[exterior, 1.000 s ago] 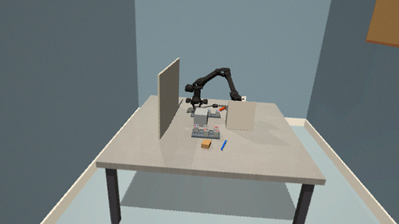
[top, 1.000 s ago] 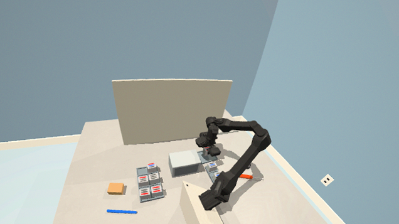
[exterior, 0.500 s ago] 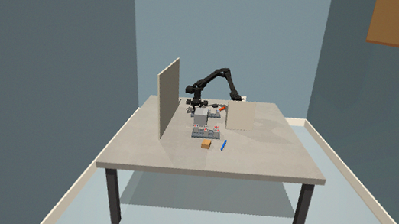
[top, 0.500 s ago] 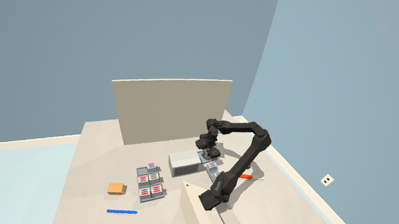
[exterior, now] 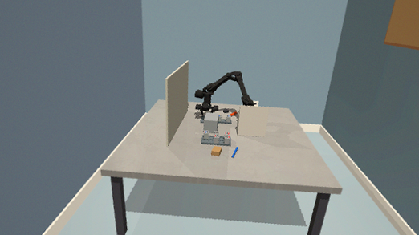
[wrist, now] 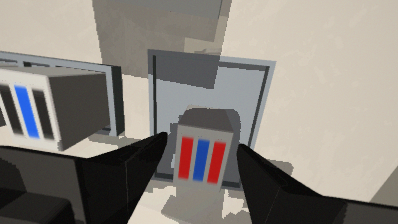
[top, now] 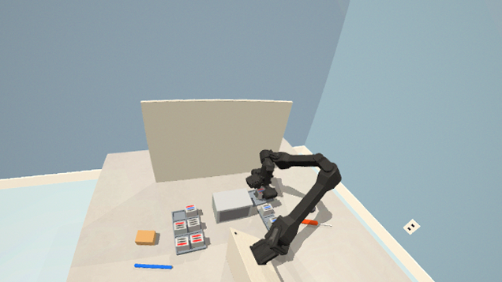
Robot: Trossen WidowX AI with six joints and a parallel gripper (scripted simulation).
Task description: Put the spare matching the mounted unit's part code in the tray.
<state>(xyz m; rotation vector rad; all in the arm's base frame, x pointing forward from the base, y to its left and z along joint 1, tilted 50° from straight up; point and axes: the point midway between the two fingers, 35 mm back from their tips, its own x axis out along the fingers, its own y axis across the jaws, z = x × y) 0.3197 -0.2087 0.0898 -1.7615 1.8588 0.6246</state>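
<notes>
My gripper tip is 1 cm below the grey spare block. From my gripper tip the other things lie so: grey mounted unit 19 cm to the left, 4 cm behind, 3 cm above; tall beige panel 21 cm ahead, 20 cm above, 16 cm to the left; flat grey tray 2 cm below.
</notes>
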